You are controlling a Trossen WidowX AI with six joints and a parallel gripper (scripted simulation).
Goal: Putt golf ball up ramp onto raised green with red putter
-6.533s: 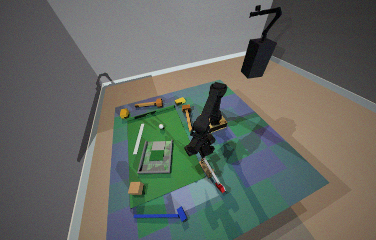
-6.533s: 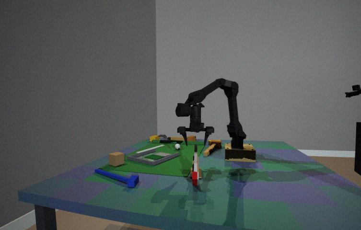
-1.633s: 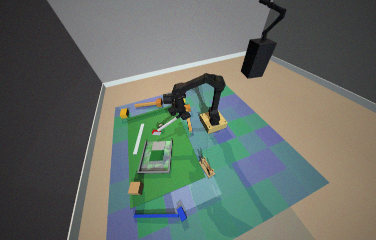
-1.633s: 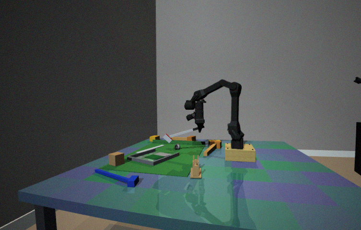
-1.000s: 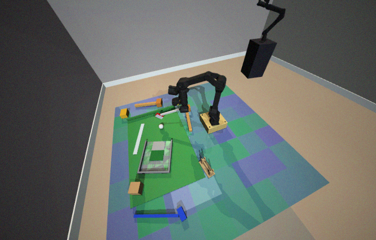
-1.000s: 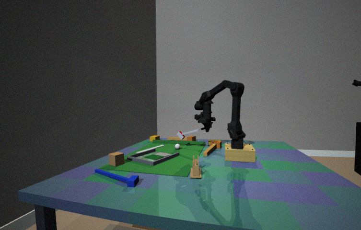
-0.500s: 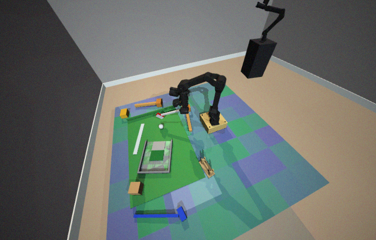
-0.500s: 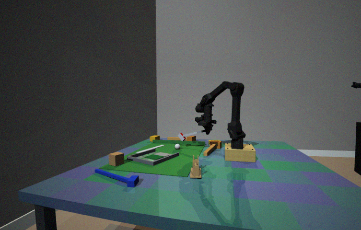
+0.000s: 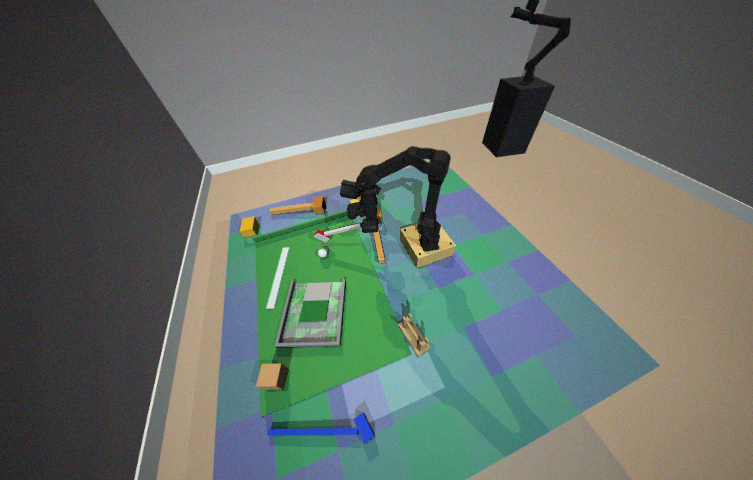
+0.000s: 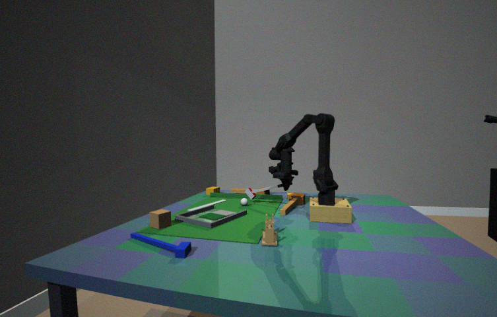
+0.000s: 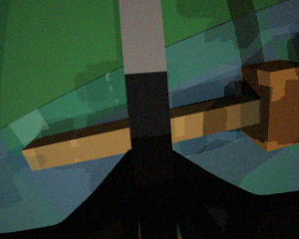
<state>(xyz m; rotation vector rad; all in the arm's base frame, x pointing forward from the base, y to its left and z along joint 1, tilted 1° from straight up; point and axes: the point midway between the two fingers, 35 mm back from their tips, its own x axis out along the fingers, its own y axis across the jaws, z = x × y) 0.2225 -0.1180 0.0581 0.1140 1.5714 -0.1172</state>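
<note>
Now: gripper tip 110 mm short of the red putter and 10 mm to the left of it. The rest, counted from my gripper tip: white bar: 420 mm ahead, 100 mm to the left, 90 mm below; then dark green rail: 320 mm ahead, 170 mm to the right, 80 mm below; then white golf ball: 230 mm ahead, 70 mm below, 30 mm to the left.
</note>
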